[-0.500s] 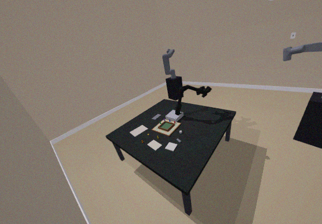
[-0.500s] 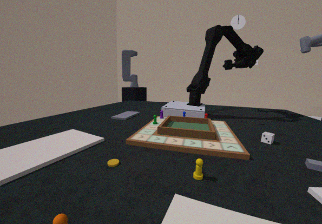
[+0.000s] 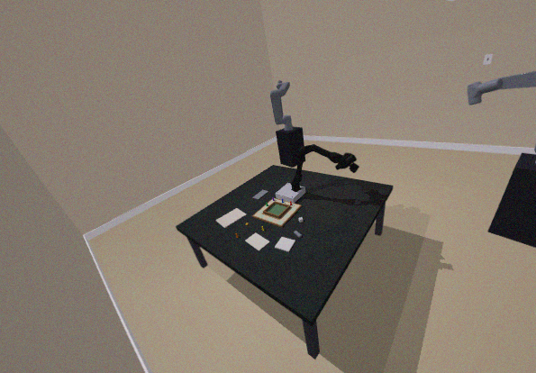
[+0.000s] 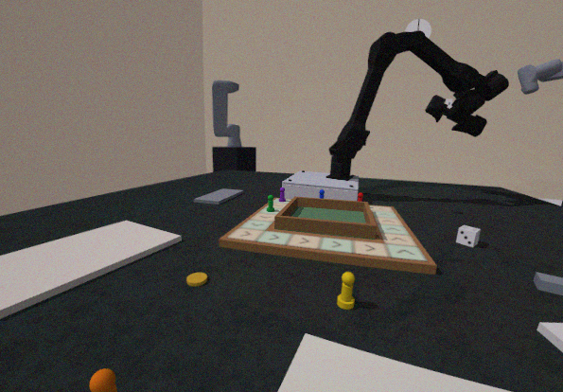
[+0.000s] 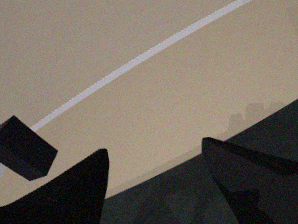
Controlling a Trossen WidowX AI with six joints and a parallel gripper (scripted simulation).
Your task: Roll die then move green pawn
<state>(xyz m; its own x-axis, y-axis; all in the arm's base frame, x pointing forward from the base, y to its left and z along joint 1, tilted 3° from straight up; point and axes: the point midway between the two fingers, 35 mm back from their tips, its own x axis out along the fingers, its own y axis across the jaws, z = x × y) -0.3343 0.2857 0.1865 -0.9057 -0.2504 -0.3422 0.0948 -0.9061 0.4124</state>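
Right now my gripper tip is 600 mm short of the white die and 220 mm above it. Also, from my gripper tip: purple pawn (560 mm ahead, 360 mm to the right, 210 mm below); then red pawn (510 mm ahead, 190 mm to the right, 210 mm below); then blue pawn (530 mm ahead, 280 mm to the right, 210 mm below).
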